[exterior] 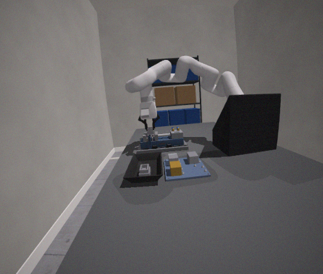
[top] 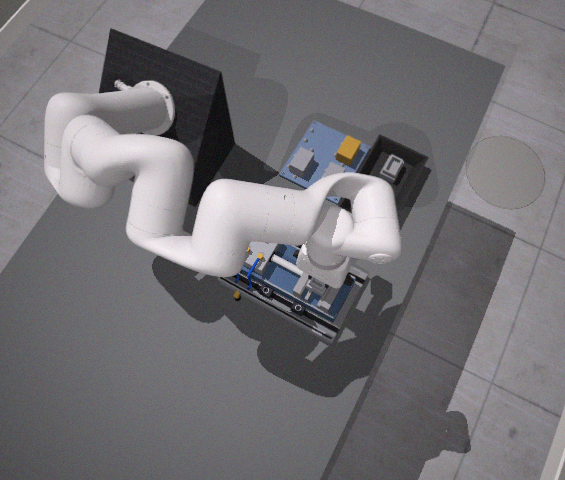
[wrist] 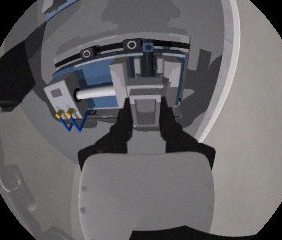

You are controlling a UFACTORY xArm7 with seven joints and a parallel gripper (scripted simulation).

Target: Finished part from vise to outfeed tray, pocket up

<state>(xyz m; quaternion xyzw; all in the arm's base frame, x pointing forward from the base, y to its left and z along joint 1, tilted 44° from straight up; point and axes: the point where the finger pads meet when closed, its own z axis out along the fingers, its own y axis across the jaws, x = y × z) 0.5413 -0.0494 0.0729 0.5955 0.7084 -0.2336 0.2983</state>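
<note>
The blue vise is 6 cm behind my hand, 1 cm to the right of it and 10 cm below it. From my hand the other things lie so: yellow blank 15 cm behind, 35 cm to the left, 11 cm below.
</note>
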